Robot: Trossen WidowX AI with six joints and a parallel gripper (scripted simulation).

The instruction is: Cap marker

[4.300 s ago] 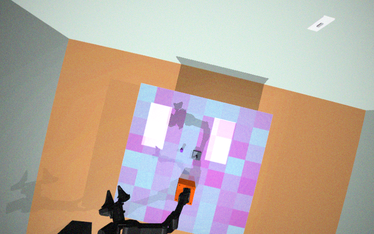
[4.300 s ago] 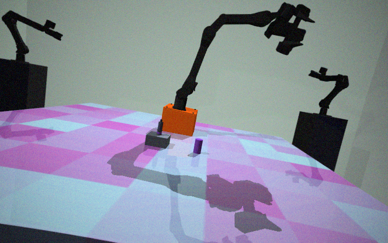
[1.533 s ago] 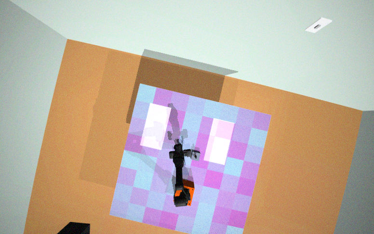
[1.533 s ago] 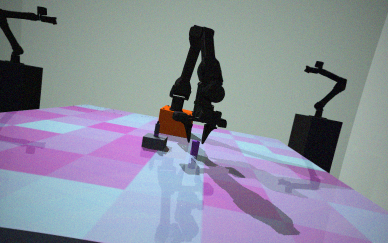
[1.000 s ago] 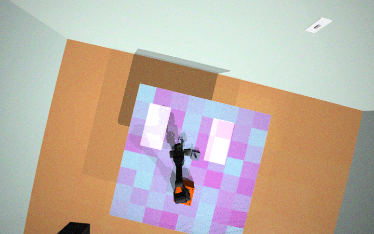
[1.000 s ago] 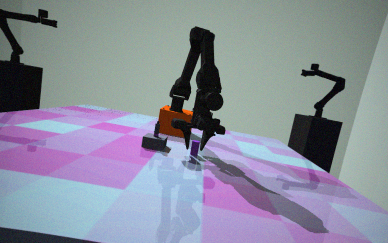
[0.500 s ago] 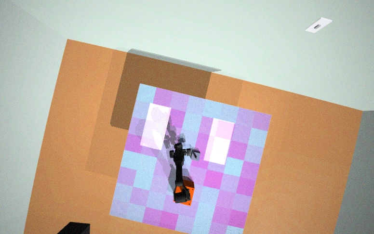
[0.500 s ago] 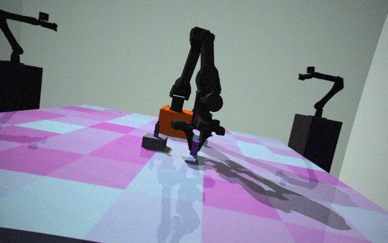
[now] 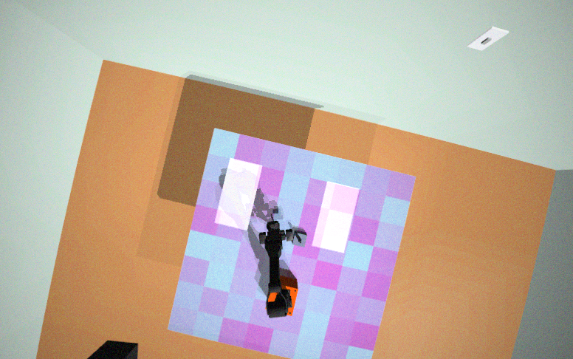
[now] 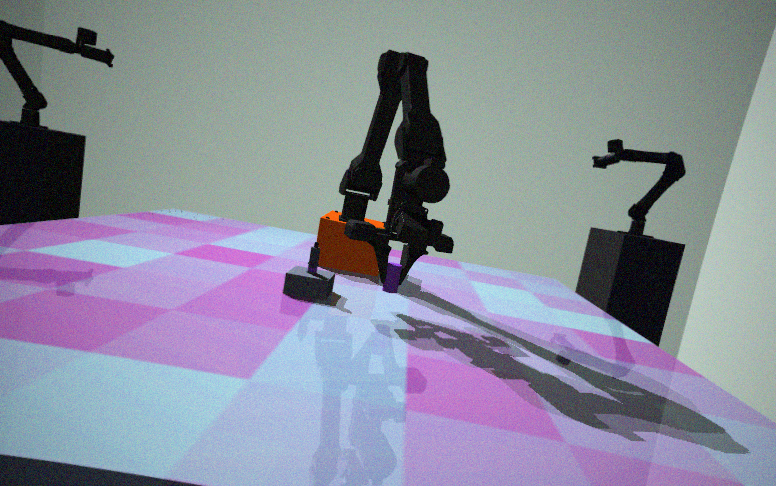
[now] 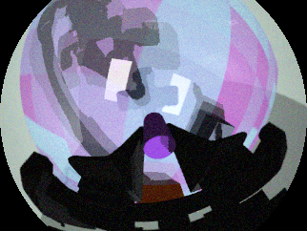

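My gripper tip is 140 mm to the left of the grey holder block, 40 mm past it and 30 mm above it. From my gripper tip the other things lie so: purple cap 10 mm above.
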